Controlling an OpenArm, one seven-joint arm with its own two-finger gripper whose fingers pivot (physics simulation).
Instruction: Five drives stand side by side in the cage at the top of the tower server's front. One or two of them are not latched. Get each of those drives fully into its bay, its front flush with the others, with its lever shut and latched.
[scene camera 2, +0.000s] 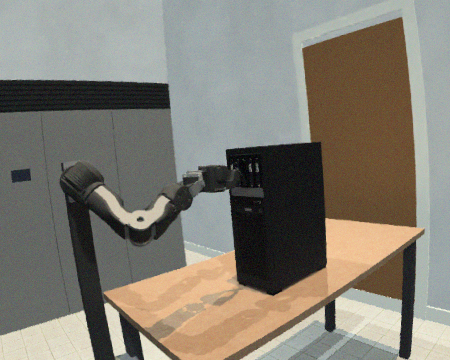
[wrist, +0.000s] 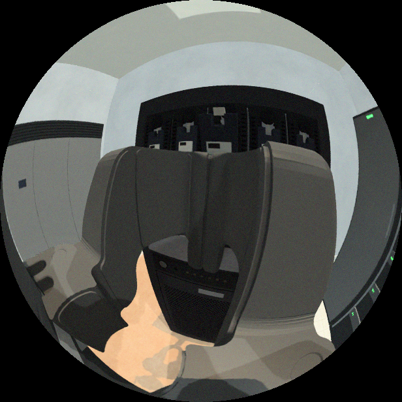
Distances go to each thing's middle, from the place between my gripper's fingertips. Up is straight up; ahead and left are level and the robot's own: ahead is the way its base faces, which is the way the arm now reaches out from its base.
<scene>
Right now the black tower server (scene camera 2: 279, 239) is 19 cm ahead of my hand, 2 cm to the left of it and 15 cm below it.
</scene>
